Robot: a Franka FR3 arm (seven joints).
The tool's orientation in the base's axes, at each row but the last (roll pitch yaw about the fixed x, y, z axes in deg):
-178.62, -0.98, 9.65
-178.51, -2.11, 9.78
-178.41, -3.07, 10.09
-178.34, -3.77, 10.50
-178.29, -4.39, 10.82
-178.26, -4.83, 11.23
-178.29, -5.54, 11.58
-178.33, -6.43, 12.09
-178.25, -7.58, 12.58
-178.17, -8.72, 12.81
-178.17, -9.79, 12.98
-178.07, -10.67, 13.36
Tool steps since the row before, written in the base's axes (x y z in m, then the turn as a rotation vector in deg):
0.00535, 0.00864, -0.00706, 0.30, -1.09, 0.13
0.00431, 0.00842, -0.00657, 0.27, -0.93, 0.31
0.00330, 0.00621, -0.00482, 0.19, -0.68, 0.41
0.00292, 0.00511, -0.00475, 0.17, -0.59, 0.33
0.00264, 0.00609, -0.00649, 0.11, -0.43, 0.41
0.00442, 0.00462, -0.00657, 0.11, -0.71, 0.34
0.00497, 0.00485, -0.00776, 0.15, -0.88, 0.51
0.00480, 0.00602, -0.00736, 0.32, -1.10, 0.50
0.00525, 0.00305, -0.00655, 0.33, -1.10, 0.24
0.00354, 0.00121, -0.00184, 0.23, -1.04, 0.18
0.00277, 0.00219, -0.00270, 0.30, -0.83, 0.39
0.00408, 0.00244, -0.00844, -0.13, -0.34, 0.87
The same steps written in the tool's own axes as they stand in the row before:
0.00660, -0.00745, 0.00736, 0.12, 1.12, -0.16
0.00543, -0.00739, 0.00697, 0.12, 0.95, -0.33
0.00407, -0.00539, 0.00520, 0.09, 0.69, -0.43
0.00348, -0.00435, 0.00512, 0.08, 0.60, -0.34
0.00323, -0.00528, 0.00692, 0.06, 0.43, -0.42
0.00466, -0.00346, 0.00710, 0.00, 0.71, -0.36
0.00507, -0.00350, 0.00840, 0.02, 0.88, -0.54
0.00509, -0.00465, 0.00812, 0.14, 1.13, -0.52
0.00487, -0.00161, 0.00731, 0.11, 1.14, -0.26
0.00340, -0.00032, 0.00239, 0.02, 1.06, -0.21
0.00269, -0.00141, 0.00325, 0.17, 0.86, -0.39
0.00289, -0.00112, 0.00918, -0.04, 0.27, -0.90

